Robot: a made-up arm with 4 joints. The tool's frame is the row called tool. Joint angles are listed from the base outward.
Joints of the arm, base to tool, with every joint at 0 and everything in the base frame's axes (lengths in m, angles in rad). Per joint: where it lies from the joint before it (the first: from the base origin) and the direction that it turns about. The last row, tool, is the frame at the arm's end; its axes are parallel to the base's.
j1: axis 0 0 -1 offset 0 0 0.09
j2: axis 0 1 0 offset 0.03 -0.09 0.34
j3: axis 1 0 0 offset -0.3 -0.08 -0.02
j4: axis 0 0 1 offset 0.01 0.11 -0.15
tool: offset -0.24 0.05 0
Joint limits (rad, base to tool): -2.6..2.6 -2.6..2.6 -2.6..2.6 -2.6..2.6
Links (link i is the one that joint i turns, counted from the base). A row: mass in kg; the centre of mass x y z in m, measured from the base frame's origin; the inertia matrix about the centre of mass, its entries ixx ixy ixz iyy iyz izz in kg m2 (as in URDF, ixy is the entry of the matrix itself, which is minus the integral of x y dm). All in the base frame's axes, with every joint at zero. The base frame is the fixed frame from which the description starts. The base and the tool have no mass.
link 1: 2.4; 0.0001 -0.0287 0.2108; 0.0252 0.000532 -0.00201 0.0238 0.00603 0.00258
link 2: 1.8; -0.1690 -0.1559 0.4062; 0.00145 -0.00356 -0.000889 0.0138 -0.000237 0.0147
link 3: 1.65; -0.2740 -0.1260 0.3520; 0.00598 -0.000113 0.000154 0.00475 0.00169 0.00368
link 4: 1.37; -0.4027 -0.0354 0.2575; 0.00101 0.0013 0 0.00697 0 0.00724
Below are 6 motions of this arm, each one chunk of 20 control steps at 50 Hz.
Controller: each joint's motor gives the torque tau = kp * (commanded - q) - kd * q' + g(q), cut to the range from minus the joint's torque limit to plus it. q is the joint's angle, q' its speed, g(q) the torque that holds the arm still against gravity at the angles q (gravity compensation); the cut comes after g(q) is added. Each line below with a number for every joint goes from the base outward.
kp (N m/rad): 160 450 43 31
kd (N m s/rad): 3 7.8 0.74 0.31
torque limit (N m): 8.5 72 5.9 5.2
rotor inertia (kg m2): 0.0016 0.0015 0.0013 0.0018
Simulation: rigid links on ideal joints. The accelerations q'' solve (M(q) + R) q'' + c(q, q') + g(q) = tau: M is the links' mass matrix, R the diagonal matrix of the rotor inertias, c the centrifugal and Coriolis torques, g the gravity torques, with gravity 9.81 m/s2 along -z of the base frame. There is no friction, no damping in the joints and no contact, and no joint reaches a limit. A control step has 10 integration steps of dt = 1/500 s. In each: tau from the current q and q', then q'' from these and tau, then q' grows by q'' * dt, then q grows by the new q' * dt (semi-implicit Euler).
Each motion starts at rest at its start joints. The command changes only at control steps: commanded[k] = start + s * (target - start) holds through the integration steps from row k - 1 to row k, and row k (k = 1, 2, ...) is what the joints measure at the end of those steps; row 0 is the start. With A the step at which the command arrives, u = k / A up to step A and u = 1 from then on. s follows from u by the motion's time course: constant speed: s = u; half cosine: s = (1 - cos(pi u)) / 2; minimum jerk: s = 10 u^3 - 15 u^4 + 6 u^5; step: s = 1 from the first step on.
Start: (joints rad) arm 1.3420 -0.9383 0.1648 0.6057
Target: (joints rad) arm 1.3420 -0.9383 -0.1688 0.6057
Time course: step
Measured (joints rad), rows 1 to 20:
1: 1.3445 -0.9348 0.1141 0.5755
2: 1.3537 -0.9296 -0.0058 0.5172
3: 1.3643 -0.9300 -0.1187 0.4961
4: 1.3644 -0.9344 -0.1823 0.5365
5: 1.3522 -0.9375 -0.2084 0.6098
6: 1.3368 -0.9393 -0.2203 0.6786
7: 1.3254 -0.9415 -0.2299 0.7189
8: 1.3195 -0.9442 -0.2372 0.7237
9: 1.3183 -0.9463 -0.2373 0.6996
10: 1.3210 -0.9471 -0.2264 0.6601
11: 1.3267 -0.9466 -0.2047 0.6186
12: 1.3340 -0.9448 -0.1768 0.5842
13: 1.3415 -0.9417 -0.1497 0.5609
14: 1.3482 -0.9380 -0.1295 0.5494
15: 1.3534 -0.9341 -0.1196 0.5486
16: 1.3567 -0.9312 -0.1203 0.5568
17: 1.3575 -0.9297 -0.1293 0.5713
18: 1.3557 -0.9299 -0.1436 0.5888
19: 1.3517 -0.9317 -0.1597 0.6061
20: 1.3463 -0.9346 -0.1746 0.6206

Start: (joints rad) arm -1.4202 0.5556 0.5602 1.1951
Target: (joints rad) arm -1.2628 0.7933 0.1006 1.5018
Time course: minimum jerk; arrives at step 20
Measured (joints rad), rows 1 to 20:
1: -1.4201 0.5557 0.5599 1.1953
2: -1.4194 0.5566 0.5579 1.1968
3: -1.4173 0.5592 0.5518 1.2016
4: -1.4130 0.5647 0.5395 1.2114
5: -1.4063 0.5736 0.5202 1.2267
6: -1.3972 0.5860 0.4941 1.2473
7: -1.3859 0.6017 0.4620 1.2720
8: -1.3730 0.6203 0.4250 1.2993
9: -1.3589 0.6412 0.3846 1.3277
10: -1.3442 0.6636 0.3422 1.3558
11: -1.3295 0.6868 0.2995 1.3826
12: -1.3154 0.7097 0.2582 1.4072
13: -1.3024 0.7314 0.2196 1.4291
14: -1.2912 0.7510 0.1853 1.4480
15: -1.2821 0.7677 0.1560 1.4638
16: -1.2753 0.7808 0.1327 1.4764
17: -1.2710 0.7900 0.1154 1.4859
18: -1.2688 0.7955 0.1041 1.4926
19: -1.2683 0.7976 0.0980 1.4968
20: -1.2685 0.7972 0.0957 1.4995

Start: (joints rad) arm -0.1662 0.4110 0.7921 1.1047
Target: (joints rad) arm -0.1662 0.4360 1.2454 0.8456
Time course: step
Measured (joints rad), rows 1 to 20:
1: -0.1692 0.4116 0.8025 1.0849
2: -0.1765 0.4130 0.8298 1.0298
3: -0.1853 0.4150 0.8703 0.9432
4: -0.1908 0.4195 0.9262 0.8565
5: -0.1897 0.4254 1.0138 0.8060
6: -0.1811 0.4297 1.1449 0.8031
7: -0.1659 0.4398 1.2652 0.8197
8: -0.1505 0.4539 1.3335 0.8166
9: -0.1406 0.4636 1.3563 0.7853
10: -0.1375 0.4656 1.3515 0.7445
11: -0.1393 0.4621 1.3349 0.7212
12: -0.1440 0.4564 1.3152 0.7311
13: -0.1499 0.4499 1.2937 0.7704
14: -0.1565 0.4428 1.2693 0.8227
15: -0.1634 0.4351 1.2425 0.8710
16: -0.1699 0.4277 1.2164 0.9051
17: -0.1755 0.4218 1.1951 0.9218
18: -0.1797 0.4186 1.1825 0.9229
19: -0.1821 0.4184 1.1806 0.9127
20: -0.1823 0.4211 1.1892 0.8957

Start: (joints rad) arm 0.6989 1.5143 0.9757 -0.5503
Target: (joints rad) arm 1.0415 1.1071 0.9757 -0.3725
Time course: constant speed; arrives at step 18
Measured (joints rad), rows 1 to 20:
1: 0.6992 1.5072 0.9848 -0.5544
2: 0.7099 1.4929 0.9989 -0.5597
3: 0.7315 1.4723 1.0147 -0.5618
4: 0.7595 1.4476 1.0294 -0.5563
5: 0.7883 1.4211 1.0397 -0.5411
6: 0.8139 1.3947 1.0430 -0.5178
7: 0.8347 1.3692 1.0377 -0.4910
8: 0.8514 1.3445 1.0240 -0.4660
9: 0.8660 1.3202 1.0041 -0.4461
10: 0.8809 1.2957 0.9823 -0.4314
11: 0.8973 1.2708 0.9625 -0.4198
12: 0.9158 1.2458 0.9479 -0.4087
13: 0.9357 1.2211 0.9395 -0.3973
14: 0.9560 1.1973 0.9372 -0.3861
15: 0.9761 1.1745 0.9398 -0.3764
16: 0.9955 1.1528 0.9459 -0.3695
17: 1.0145 1.1319 0.9543 -0.3653
18: 1.0332 1.1115 0.9640 -0.3630
19: 1.0511 1.0989 0.9625 -0.3578
20: 1.0612 1.0942 0.9503 -0.3557

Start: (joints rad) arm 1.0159 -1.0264 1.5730 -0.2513
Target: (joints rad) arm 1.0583 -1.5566 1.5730 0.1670
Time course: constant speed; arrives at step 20
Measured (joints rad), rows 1 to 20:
1: 1.0241 -1.0365 1.5892 -0.2600
2: 1.0329 -1.0536 1.6080 -0.2694
3: 1.0376 -1.0747 1.6215 -0.2690
4: 1.0383 -1.0996 1.6296 -0.2536
5: 1.0359 -1.1280 1.6329 -0.2227
6: 1.0319 -1.1593 1.6310 -0.1803
7: 1.0276 -1.1924 1.6231 -0.1329
8: 1.0244 -1.2261 1.6087 -0.0864
9: 1.0236 -1.2592 1.5890 -0.0449
10: 1.0260 -1.2907 1.5663 -0.0097
11: 1.0311 -1.3201 1.5446 0.0195
12: 1.0376 -1.3474 1.5278 0.0438
13: 1.0437 -1.3731 1.5191 0.0642
14: 1.0480 -1.3978 1.5199 0.0808
15: 1.0501 -1.4220 1.5293 0.0939
16: 1.0506 -1.4460 1.5445 0.1036
17: 1.0506 -1.4699 1.5619 0.1109
18: 1.0512 -1.4938 1.5781 0.1179
19: 1.0529 -1.5177 1.5911 0.1268
20: 1.0557 -1.5421 1.5995 0.1395

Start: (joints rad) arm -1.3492 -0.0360 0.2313 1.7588
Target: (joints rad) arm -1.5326 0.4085 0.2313 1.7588
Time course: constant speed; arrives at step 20
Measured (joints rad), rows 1 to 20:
1: -1.3503 -0.0309 0.2302 1.7623
2: -1.3541 -0.0160 0.2286 1.7700
3: -1.3616 0.0079 0.2285 1.7768
4: -1.3723 0.0367 0.2310 1.7774
5: -1.3849 0.0661 0.2353 1.7699
6: -1.3976 0.0936 0.2391 1.7572
7: -1.4090 0.1181 0.2400 1.7445
8: -1.4188 0.1403 0.2376 1.7367
9: -1.4272 0.1610 0.2332 1.7357
10: -1.4350 0.1812 0.2290 1.7410
11: -1.4433 0.2015 0.2268 1.7498
12: -1.4524 0.2223 0.2270 1.7589
13: -1.4623 0.2439 0.2290 1.7657
14: -1.4726 0.2661 0.2314 1.7688
15: -1.4830 0.2888 0.2331 1.7681
16: -1.4930 0.3117 0.2334 1.7644
17: -1.5025 0.3347 0.2325 1.7593
18: -1.5114 0.3574 0.2309 1.7542
19: -1.5200 0.3799 0.2295 1.7505
20: -1.5284 0.4021 0.2287 1.7489

